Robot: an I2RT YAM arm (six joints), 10 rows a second.
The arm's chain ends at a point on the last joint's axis. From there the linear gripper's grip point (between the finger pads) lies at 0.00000 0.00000 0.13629 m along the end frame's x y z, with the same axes.
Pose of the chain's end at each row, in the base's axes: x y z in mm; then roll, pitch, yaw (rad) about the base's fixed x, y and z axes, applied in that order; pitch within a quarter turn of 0, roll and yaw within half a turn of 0:
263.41, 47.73, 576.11, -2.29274, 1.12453, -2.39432
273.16, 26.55, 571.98, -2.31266, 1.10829, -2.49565
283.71, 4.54, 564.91, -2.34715, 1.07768, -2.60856
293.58, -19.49, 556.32, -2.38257, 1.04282, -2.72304
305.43, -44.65, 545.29, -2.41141, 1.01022, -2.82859
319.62, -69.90, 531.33, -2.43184, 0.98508, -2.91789
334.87, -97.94, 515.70, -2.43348, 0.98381, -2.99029
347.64, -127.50, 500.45, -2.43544, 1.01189, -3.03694
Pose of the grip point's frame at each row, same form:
392.53, 27.91, 537.24, -2.29274, 1.12453, -2.39432
399.45, -4.07, 530.89, -2.31266, 1.10829, -2.49565
405.57, -36.46, 519.70, -2.34715, 1.07768, -2.60856
409.74, -70.47, 506.51, -2.38257, 1.04282, -2.72304
415.24, -104.66, 491.30, -2.41141, 1.01022, -2.82859
423.32, -137.39, 474.18, -2.43184, 0.98508, -2.91789
433.44, -172.58, 458.36, -2.43348, 0.98381, -2.99029
444.32, -206.27, 445.46, -2.43544, 1.01189, -3.03694

